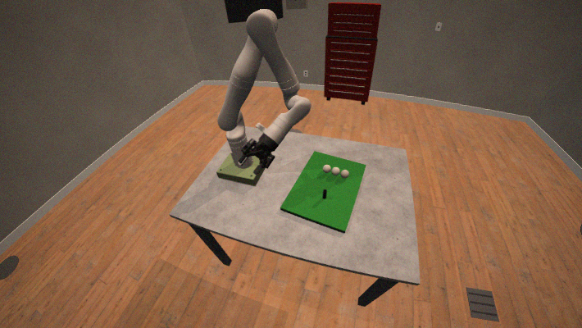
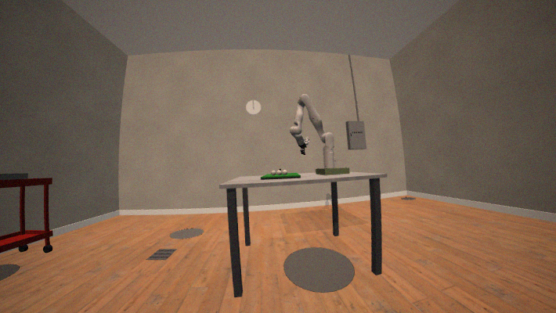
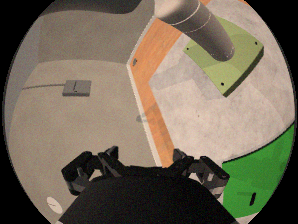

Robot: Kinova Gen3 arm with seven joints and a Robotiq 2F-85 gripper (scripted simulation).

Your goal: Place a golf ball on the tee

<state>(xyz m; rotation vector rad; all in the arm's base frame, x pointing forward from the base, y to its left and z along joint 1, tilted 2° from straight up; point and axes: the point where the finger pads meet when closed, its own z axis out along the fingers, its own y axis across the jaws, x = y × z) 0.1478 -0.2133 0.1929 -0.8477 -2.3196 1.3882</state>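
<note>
The white golf ball lies 340 mm ahead of my hand, 230 mm to the left of it and 200 mm below it. Round my hand: green mat (300 mm ahead, 230 mm below, 110 mm to the left).
</note>
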